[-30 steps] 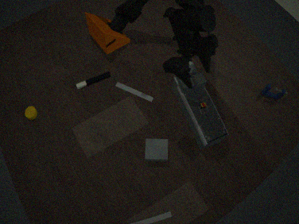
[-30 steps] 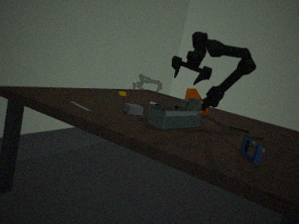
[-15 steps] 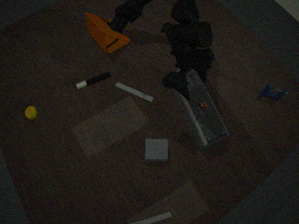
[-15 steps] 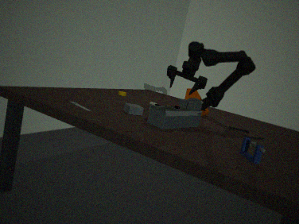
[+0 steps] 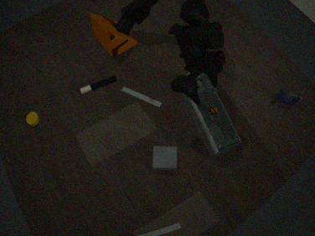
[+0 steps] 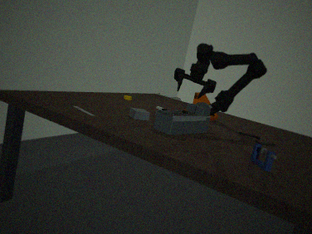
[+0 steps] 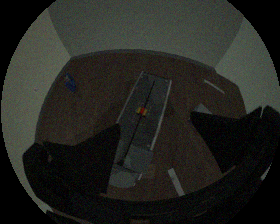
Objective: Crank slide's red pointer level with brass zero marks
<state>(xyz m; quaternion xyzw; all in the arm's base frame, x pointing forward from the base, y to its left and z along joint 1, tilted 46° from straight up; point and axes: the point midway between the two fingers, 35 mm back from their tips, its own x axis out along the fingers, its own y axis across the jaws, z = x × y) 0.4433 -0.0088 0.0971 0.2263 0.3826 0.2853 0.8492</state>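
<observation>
Now: gripper tip 3 cm short of the red pointer, 2 cm to the right of it and 7 cm above it. Round my gripper tip: grey block (7 cm ahead, 18 cm to the right, 13 cm below); yellow disc (28 cm behind, 53 cm to the right, 14 cm below); black-and-white marker (28 cm behind, 26 cm to the right, 14 cm below).
</observation>
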